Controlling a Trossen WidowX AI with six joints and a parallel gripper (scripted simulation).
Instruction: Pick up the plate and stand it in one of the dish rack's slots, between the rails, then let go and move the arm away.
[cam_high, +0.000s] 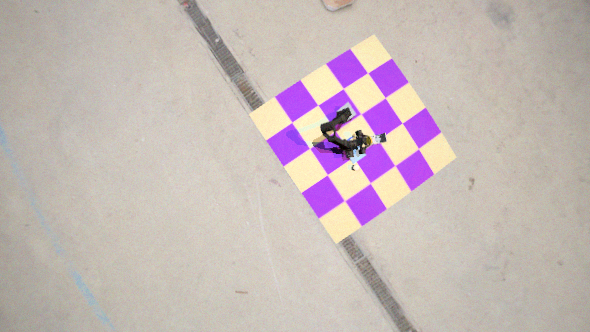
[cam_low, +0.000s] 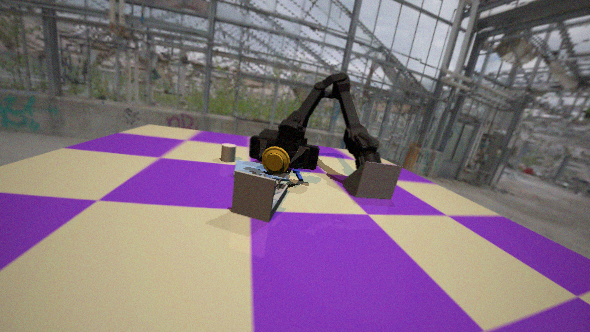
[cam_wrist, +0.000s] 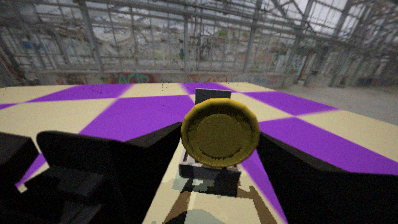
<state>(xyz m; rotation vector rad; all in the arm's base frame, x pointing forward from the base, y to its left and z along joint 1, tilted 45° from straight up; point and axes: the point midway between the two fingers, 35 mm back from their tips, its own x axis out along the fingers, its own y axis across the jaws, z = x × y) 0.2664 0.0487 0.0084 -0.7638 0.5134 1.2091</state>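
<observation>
The dish rack lies 6 cm to the left of my gripper tip, 5 cm below it and 1 cm ahead of it. From my gripper tip the other things lie so: plate: 1 cm to the right; then mat: 13 cm to the right, 7 cm below, 3 cm ahead; then blue spoon: 13 cm to the right, 8 cm behind, 7 cm below.
</observation>
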